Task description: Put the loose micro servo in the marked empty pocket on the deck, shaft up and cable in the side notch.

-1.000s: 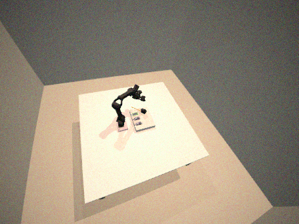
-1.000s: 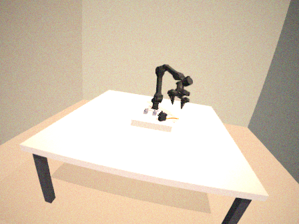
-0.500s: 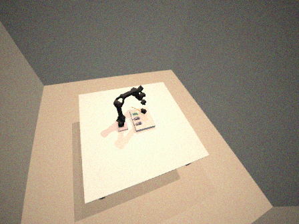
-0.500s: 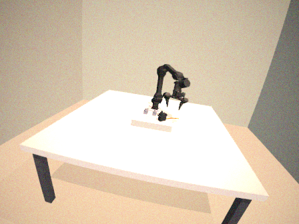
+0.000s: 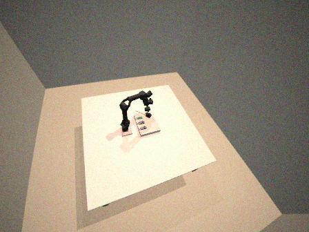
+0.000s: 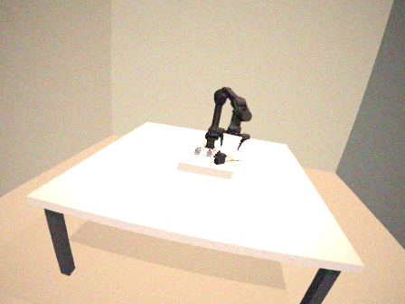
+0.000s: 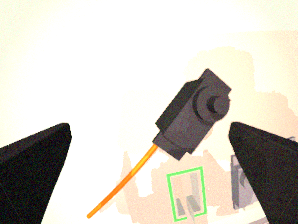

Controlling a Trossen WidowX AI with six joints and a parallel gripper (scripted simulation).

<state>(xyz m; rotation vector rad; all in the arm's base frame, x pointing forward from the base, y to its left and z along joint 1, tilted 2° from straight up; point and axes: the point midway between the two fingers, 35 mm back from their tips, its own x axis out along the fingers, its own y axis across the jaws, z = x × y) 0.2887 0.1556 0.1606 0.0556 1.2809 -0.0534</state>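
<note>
Now: gripper tip 12 cm above the pale deck, 11 cm to the left of it and 1 cm short of it.
</note>
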